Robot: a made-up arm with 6 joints.
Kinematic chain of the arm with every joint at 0, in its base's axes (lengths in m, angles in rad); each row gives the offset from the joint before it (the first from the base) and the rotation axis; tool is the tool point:
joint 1: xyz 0 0 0.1 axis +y
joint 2: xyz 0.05 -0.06 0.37 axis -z
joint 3: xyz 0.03 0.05 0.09 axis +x
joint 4: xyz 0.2 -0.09 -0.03 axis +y
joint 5: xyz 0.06 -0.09 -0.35 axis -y
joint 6: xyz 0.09 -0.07 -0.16 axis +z
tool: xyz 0.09 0 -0.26
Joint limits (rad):
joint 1: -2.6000..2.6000
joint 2: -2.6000..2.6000
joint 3: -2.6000..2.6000
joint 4: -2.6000..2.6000
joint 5: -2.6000..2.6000
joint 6: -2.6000..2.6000
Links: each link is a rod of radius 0.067 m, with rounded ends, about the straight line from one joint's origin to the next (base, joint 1, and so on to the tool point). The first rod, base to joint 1, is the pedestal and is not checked.
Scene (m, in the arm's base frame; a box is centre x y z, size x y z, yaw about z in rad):
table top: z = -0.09
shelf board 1: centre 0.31 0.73 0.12 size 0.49 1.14 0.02 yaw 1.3
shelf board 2: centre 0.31 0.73 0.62 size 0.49 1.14 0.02 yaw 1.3
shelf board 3: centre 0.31 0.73 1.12 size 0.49 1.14 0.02 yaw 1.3
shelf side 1: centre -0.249 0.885 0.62 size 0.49 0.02 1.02 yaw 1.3
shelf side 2: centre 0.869 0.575 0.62 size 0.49 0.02 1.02 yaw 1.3
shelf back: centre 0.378 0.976 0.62 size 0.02 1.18 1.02 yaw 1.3
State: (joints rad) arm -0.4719 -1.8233 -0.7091 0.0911 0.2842 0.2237
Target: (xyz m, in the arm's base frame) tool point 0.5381 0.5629 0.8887
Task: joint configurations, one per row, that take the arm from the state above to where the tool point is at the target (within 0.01 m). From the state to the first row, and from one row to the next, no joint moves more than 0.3 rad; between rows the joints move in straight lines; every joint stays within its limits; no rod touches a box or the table.
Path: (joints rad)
1: -0.6807 -1.8920 -0.6020 0.2697 0.3084 0.2729
2: -0.8894 -1.9607 -0.4949 0.4483 0.3327 0.3222
3: -1.0982 -2.0294 -0.3878 0.6269 0.3569 0.3714
4: -0.9768 -1.8618 -0.6233 0.5033 0.2701 0.3007
5: -0.8553 -1.6941 -0.8588 0.3798 0.1832 0.2300
6: -0.7339 -1.5265 -1.0943 0.2562 0.0964 0.1593
7: -0.5241 -1.5301 -1.2497 0.0627 0.1588 0.1193
8: -0.3142 -1.5337 -1.4050 -0.1308 0.2213 0.0792

